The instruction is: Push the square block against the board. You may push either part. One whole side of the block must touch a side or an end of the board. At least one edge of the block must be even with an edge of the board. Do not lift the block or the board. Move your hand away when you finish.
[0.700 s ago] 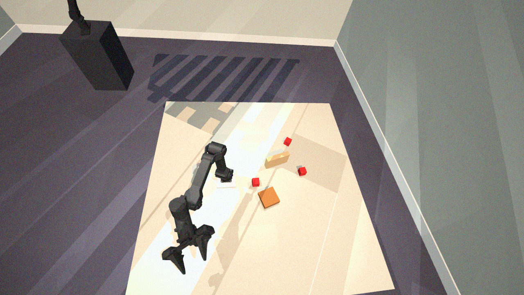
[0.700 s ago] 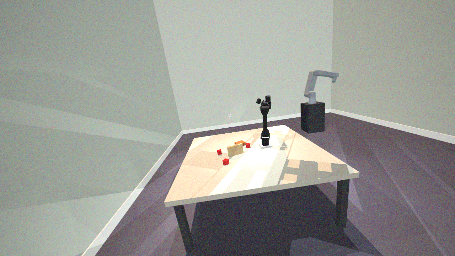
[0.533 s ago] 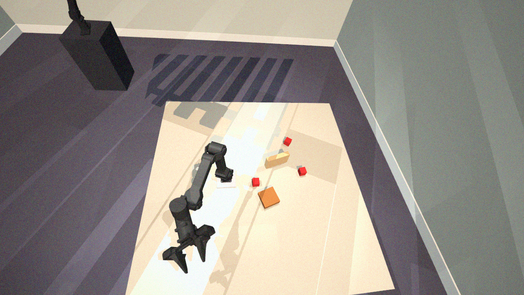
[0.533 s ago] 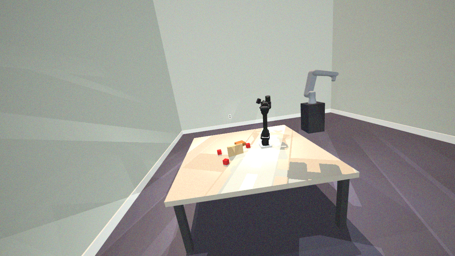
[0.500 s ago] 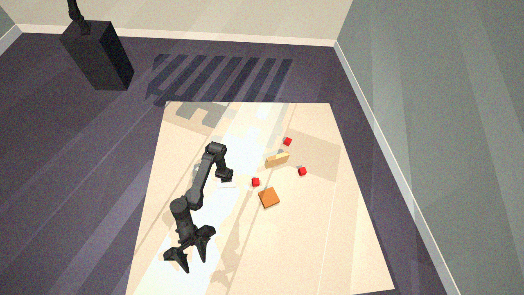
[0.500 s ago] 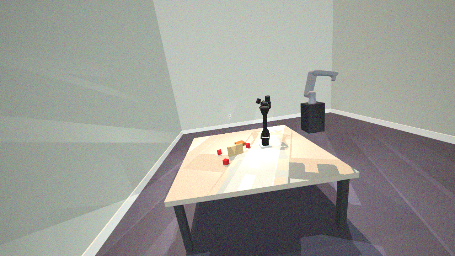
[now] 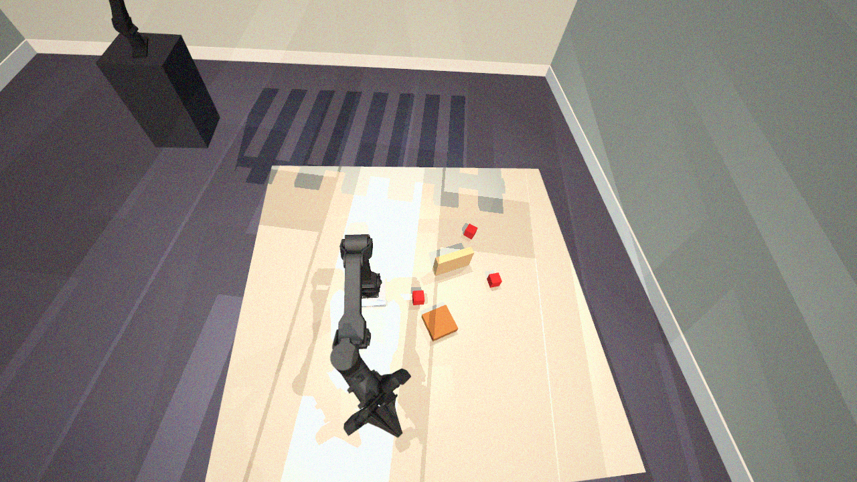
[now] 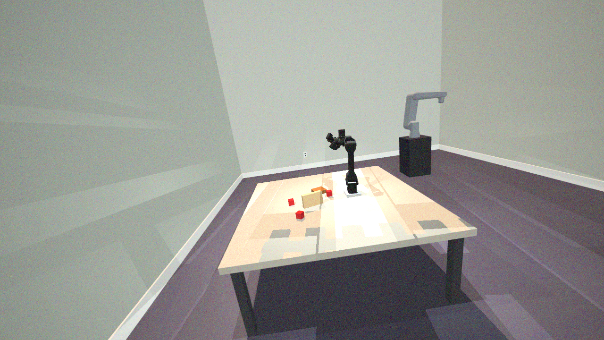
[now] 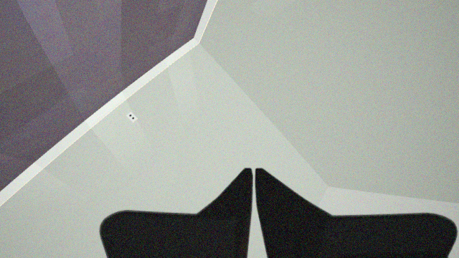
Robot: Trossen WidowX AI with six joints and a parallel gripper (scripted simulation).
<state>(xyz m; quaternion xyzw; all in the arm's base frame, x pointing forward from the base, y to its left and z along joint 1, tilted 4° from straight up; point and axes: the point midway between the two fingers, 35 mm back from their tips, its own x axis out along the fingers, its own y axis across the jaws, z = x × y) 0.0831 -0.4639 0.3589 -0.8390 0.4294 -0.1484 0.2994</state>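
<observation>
The tan board is 24 cm ahead of my gripper tip, 60 cm to the left of it and 32 cm below it. The rest, counted from my gripper tip: square block (17 cm ahead, 37 cm to the left, 36 cm below).
</observation>
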